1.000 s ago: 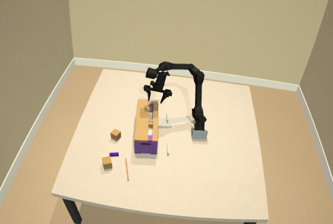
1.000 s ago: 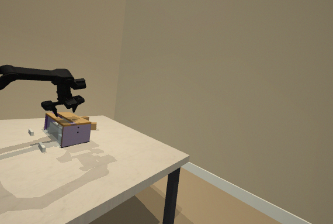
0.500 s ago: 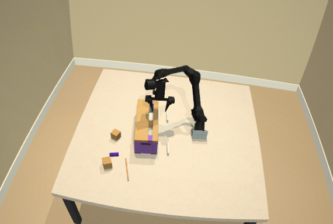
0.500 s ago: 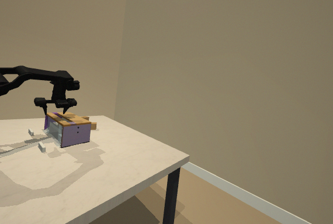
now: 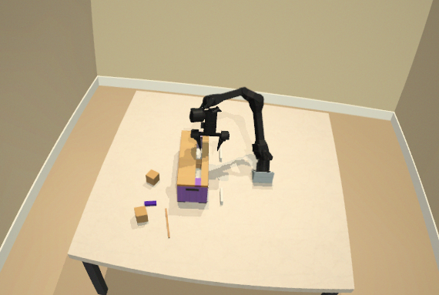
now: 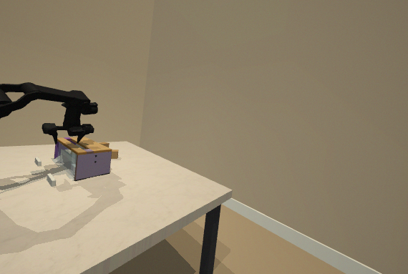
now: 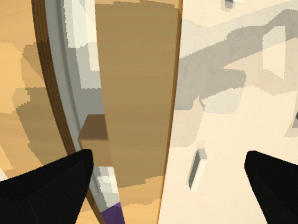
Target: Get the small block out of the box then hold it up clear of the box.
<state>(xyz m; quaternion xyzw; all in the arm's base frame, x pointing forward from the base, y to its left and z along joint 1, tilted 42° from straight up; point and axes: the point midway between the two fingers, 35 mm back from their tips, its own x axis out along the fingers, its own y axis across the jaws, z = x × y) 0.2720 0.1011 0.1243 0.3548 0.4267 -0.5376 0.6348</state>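
Now: the box 30 mm ahead of my gripper tip, 40 mm to the left of it and 80 mm below it. Round my gripper tip: thin stick: 130 mm ahead, 380 mm to the left, 140 mm below; small tan block: 40 mm ahead, 50 mm to the left, 50 mm below.
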